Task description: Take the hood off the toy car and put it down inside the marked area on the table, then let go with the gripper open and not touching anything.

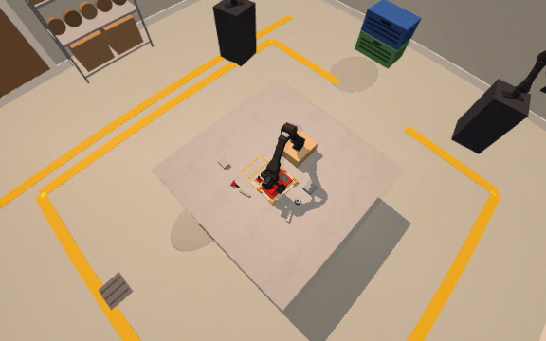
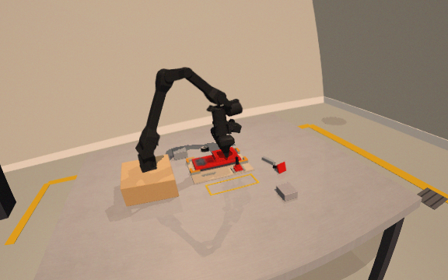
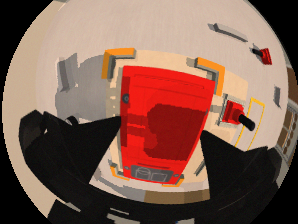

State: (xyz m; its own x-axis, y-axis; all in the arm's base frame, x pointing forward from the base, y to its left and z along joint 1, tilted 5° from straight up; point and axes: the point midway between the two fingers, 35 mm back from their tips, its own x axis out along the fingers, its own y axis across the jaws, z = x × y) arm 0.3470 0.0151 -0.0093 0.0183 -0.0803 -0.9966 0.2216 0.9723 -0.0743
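Now: gripper tip right at the red hood. Also, from my gripper tip: black wheel: 19 cm to the left, 3 cm below, 2 cm behind.
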